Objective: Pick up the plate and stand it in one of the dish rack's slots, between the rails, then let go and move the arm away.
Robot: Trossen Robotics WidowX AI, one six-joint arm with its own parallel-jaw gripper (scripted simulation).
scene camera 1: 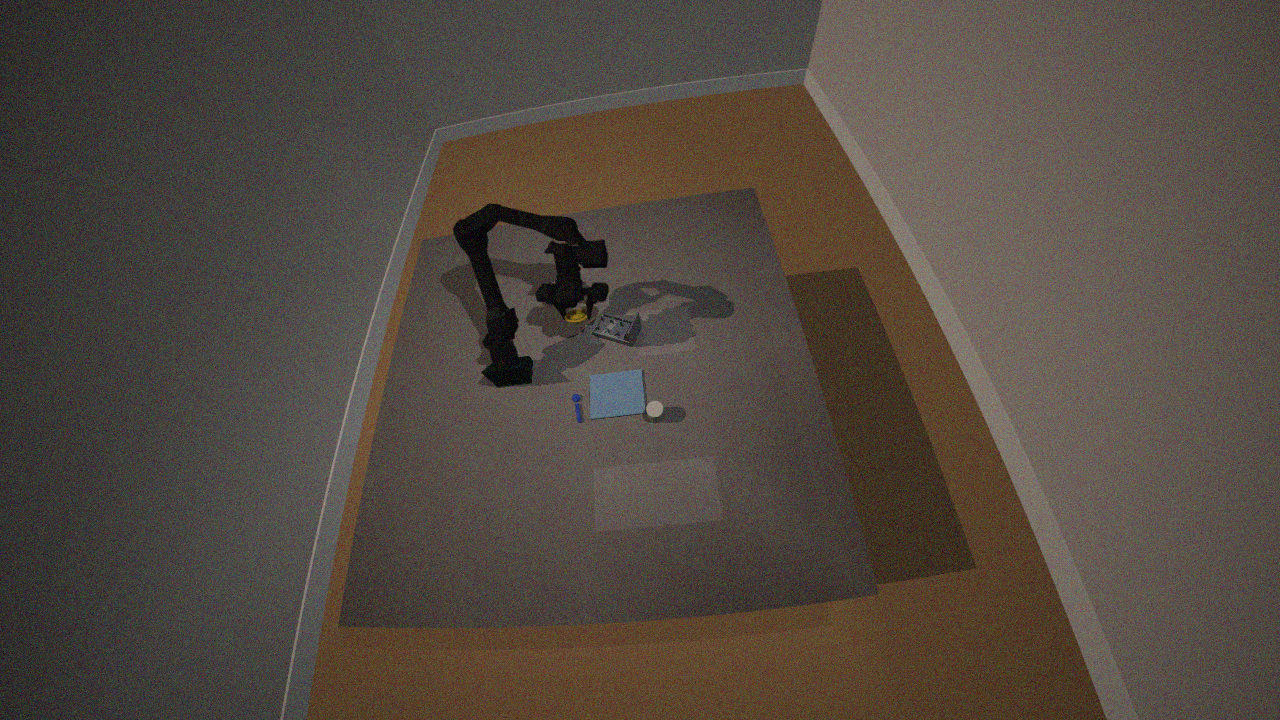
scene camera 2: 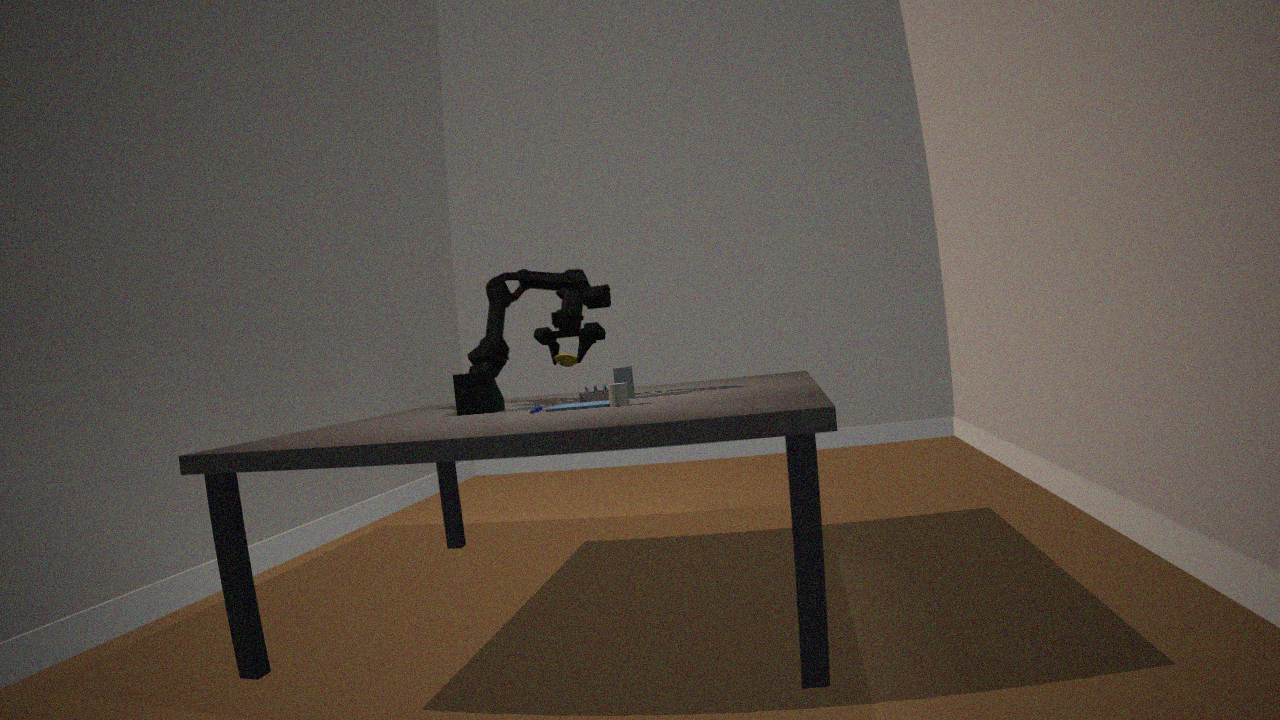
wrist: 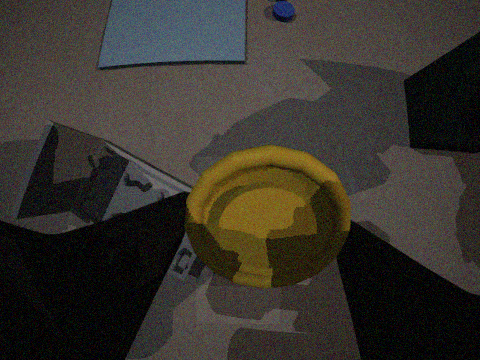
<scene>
My gripper [scene camera 2: 566,363] holds a yellow plate [wrist: 268,216]. I also see a light blue mat [scene camera 1: 617,394].
My gripper also shows in scene camera 1 [scene camera 1: 577,319] and in the wrist view [wrist: 266,215].
</scene>
